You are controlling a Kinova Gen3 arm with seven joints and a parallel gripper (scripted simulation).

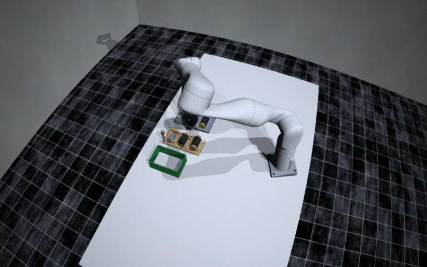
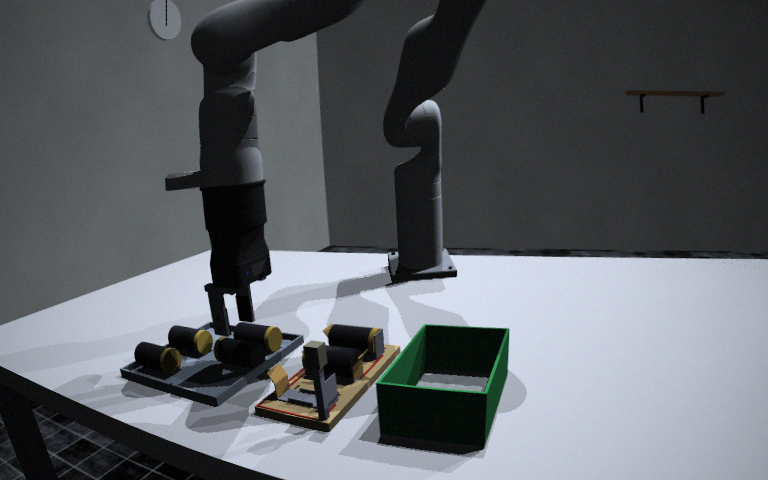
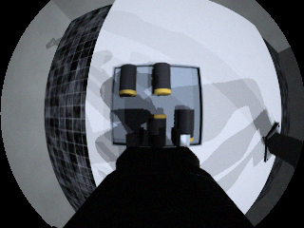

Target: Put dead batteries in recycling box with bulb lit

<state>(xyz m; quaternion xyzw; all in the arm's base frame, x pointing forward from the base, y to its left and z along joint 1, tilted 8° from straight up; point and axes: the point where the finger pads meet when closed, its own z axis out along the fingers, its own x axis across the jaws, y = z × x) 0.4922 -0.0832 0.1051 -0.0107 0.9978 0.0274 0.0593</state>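
The grey tray is 70 mm below my hand and 50 mm to the right of it. The rest, counted from my hand: green recycling box 280 mm to the left, 60 mm below, 10 mm ahead.
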